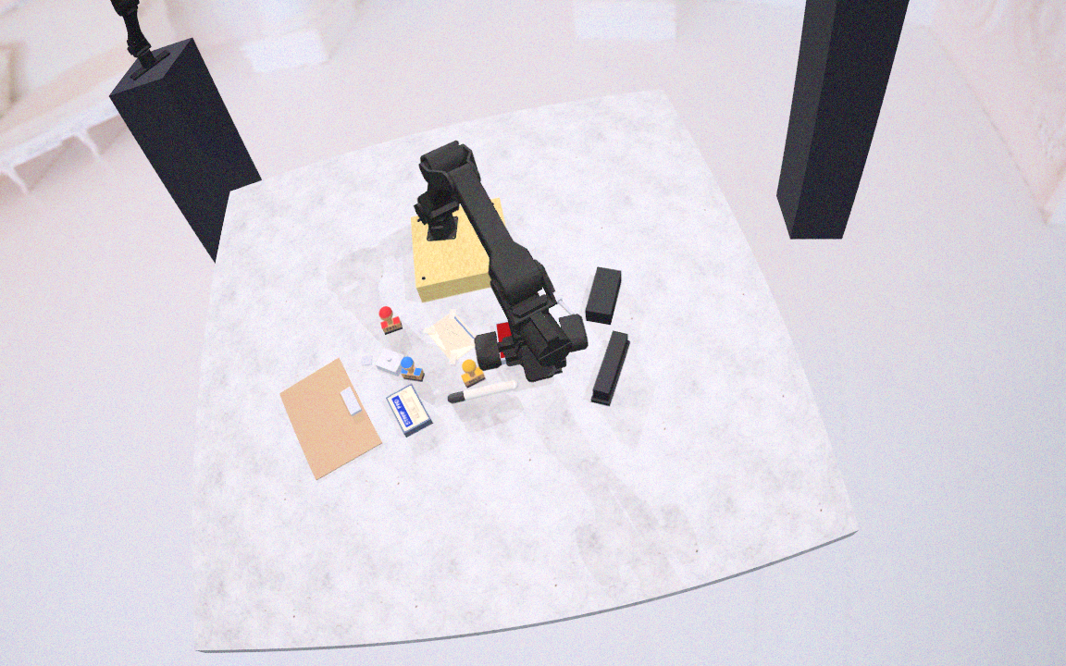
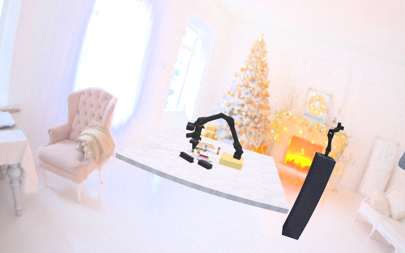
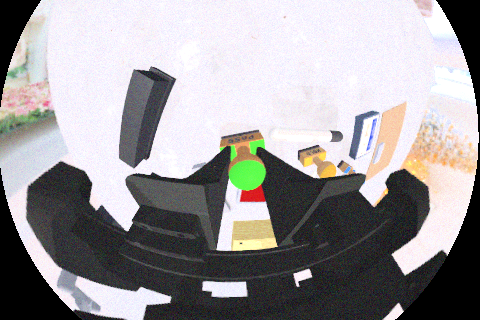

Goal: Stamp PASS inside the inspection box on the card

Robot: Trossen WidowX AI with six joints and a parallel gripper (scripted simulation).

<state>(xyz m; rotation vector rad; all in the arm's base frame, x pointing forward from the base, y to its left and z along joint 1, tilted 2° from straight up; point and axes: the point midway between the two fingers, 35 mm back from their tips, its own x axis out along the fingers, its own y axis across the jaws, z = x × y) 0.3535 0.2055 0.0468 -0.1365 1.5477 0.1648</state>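
Right now the red ink pad is 9 cm behind my gripper tip, 5 cm to the right of it and 5 cm below it. Round my gripper tip: orange-knobbed stamp (1 cm behind, 12 cm to the right, 4 cm below); marker (2 cm ahead, 12 cm to the right, 5 cm below); green-knobbed stamp (right at my gripper tip).
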